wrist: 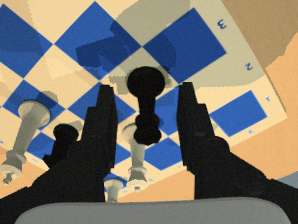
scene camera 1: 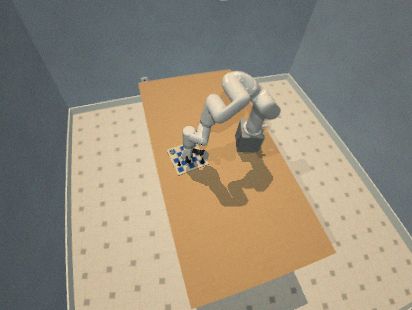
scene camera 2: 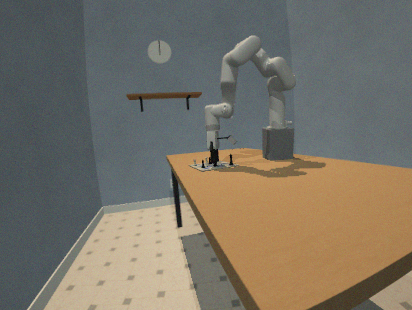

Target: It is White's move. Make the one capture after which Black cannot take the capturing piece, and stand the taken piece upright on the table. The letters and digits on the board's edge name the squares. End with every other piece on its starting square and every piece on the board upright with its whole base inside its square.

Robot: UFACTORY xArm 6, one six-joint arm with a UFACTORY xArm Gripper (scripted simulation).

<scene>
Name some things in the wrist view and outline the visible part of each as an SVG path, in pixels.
My gripper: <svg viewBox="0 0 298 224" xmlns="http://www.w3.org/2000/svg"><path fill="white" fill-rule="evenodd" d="M298 189L273 178L271 180L268 179L262 171L230 152L228 142L220 136L215 136L205 103L198 103L193 83L183 82L182 85L179 85L176 122L183 166L186 166L187 172L190 171L190 173L195 175L194 200L106 202L103 178L111 174L111 169L115 167L118 130L114 89L109 84L99 87L96 107L88 107L81 139L73 142L68 147L67 157L37 177L32 186L25 186L0 199L0 224L298 224Z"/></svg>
A chessboard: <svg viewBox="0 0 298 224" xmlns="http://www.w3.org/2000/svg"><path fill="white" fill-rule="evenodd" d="M0 0L0 146L6 150L14 146L21 124L21 103L41 102L49 109L51 118L36 130L24 155L28 162L46 171L49 168L42 158L51 155L56 140L54 127L71 125L78 130L77 141L80 140L88 107L96 105L99 86L109 84L114 88L118 132L115 167L103 180L116 178L123 182L118 198L135 192L126 186L132 162L130 145L123 140L122 131L135 123L140 114L137 98L128 91L127 79L142 66L158 69L165 78L165 89L156 97L154 112L160 119L162 138L145 149L143 167L148 170L148 186L187 169L182 163L176 124L178 90L183 82L193 83L198 103L207 106L215 135L224 138L229 147L288 118L221 0Z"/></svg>
</scene>
